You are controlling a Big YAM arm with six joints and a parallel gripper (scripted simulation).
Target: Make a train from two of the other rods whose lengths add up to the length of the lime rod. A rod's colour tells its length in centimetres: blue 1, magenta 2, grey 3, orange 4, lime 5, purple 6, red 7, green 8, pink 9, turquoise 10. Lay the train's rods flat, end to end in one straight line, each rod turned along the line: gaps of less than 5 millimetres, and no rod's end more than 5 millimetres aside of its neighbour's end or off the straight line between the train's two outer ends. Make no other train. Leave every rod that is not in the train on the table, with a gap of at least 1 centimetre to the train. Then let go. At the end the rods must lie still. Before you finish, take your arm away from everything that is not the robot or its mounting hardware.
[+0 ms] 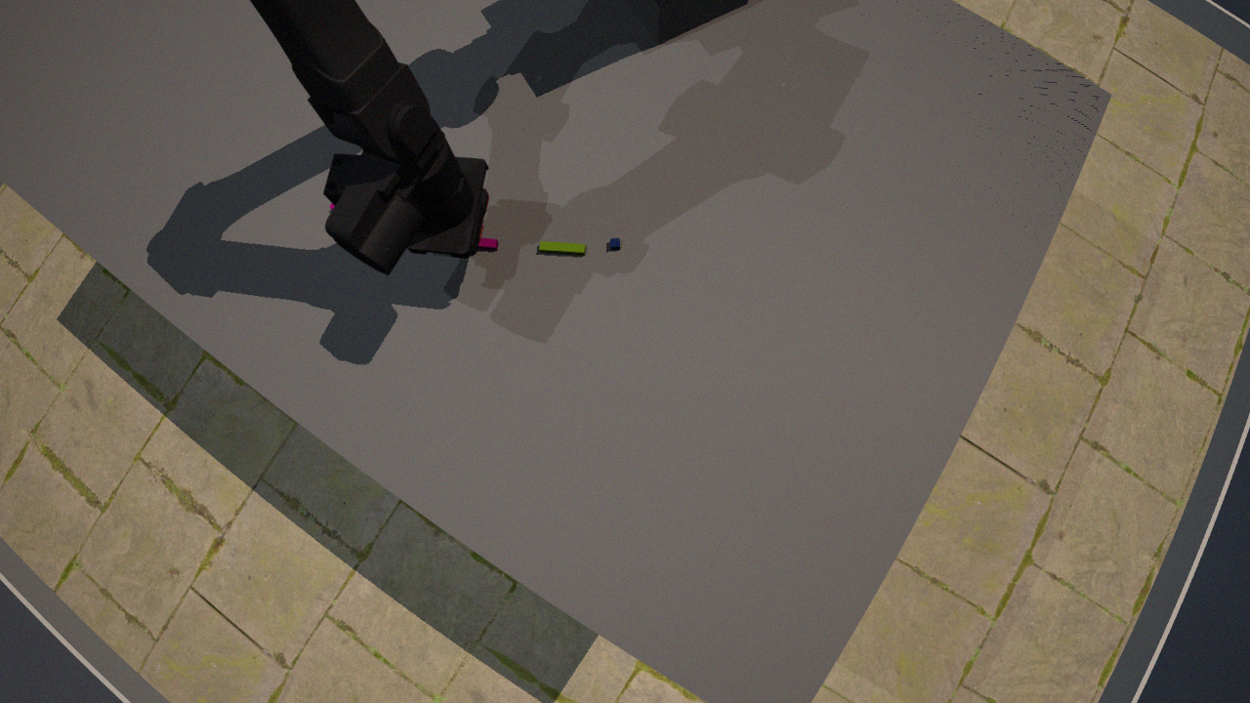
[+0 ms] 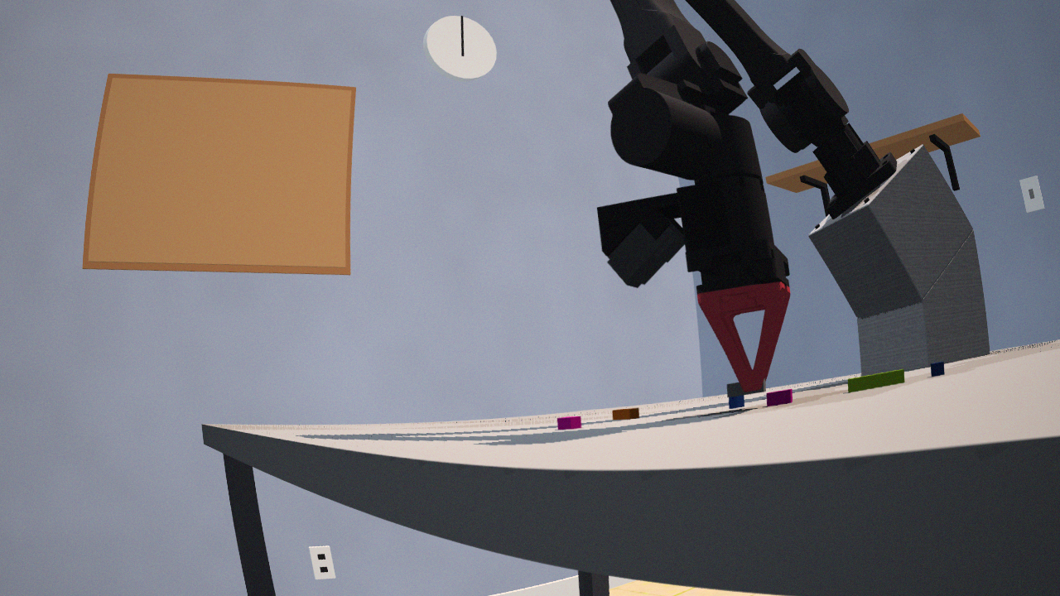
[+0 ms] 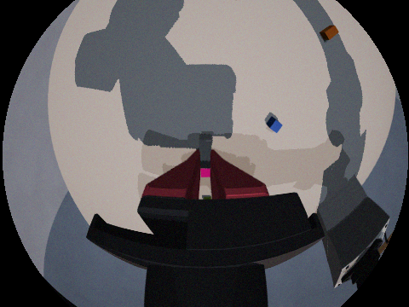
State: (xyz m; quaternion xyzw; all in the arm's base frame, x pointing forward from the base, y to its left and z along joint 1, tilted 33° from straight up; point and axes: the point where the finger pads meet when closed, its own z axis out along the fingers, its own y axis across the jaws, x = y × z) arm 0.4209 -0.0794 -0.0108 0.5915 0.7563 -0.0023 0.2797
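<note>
My hand is 1 cm to the left of the grey rod and 1 cm above it. Round my hand: lime rod (2 cm behind, 10 cm to the left, 2 cm below); then orange rod (11 cm behind, 18 cm to the right, 2 cm below).
</note>
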